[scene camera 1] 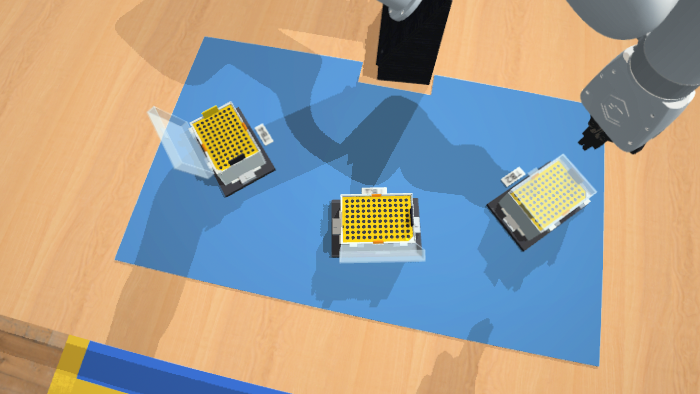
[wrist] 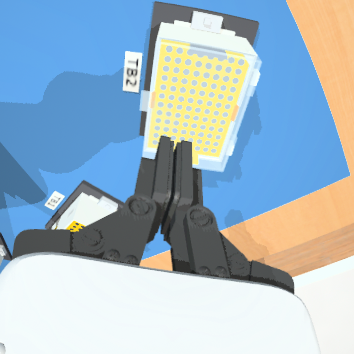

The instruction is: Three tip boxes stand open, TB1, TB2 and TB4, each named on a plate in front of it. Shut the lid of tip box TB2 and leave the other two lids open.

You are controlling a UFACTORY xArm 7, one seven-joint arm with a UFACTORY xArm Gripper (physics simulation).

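Places are measured from the arm's base along level axes (x ahead, y left, z up), in metres.
Where they show: gripper, fingertip midpoint: (scene camera 1: pixel 588 142) (wrist: pixel 168 158).
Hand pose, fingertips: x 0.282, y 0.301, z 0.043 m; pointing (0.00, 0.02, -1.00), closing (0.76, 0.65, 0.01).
Observation:
After its pixels a point has its place.
Tip box TB2 (scene camera 1: pixel 550 195) @[x 0.330, y 0.290, z -0.059 m] (wrist: pixel 195 100) @[x 0.308, y 0.306, z -0.059 m] stands at the right of the mat, its clear lid lying down over the yellow tip rack. Its name plate (scene camera 1: pixel 512 176) @[x 0.273, y 0.248, z -0.135 m] (wrist: pixel 132 72) @[x 0.274, y 0.250, z -0.135 m] is beside it. Tip box TB1 (scene camera 1: pixel 377 218) (wrist: pixel 90 210) @[x 0.388, y 0.071, z -0.105 m] is in the middle, its clear lid (scene camera 1: pixel 382 253) @[x 0.498, y 0.034, z 0.016 m] standing open on the side away from its plate. Tip box TB4 (scene camera 1: pixel 227 137) @[x 0.327, y -0.273, z -0.079 m] is at the left, its clear lid (scene camera 1: pixel 177 145) @[x 0.379, y -0.332, z -0.032 m] tilted open outward. My gripper (scene camera 1: pixel 584 145) @[x 0.282, y 0.301, z 0.043 m] (wrist: pixel 168 158) @[x 0.282, y 0.301, z 0.043 m] is shut and empty, above and apart from TB2 in the scene view, off its far right corner.
The blue mat (scene camera 1: pixel 450 300) @[x 0.520, y 0.164, z -0.137 m] (wrist: pixel 300 125) @[x 0.447, y 0.380, z -0.137 m] lies on a wooden table (scene camera 1: pixel 250 320) @[x 0.622, y -0.158, z -0.140 m]. A black base block (scene camera 1: pixel 407 55) @[x 0.108, y 0.014, z -0.054 m] stands at the mat's top notch. A blue and yellow edged object (scene camera 1: pixel 150 367) shows at the bottom left of the scene view.

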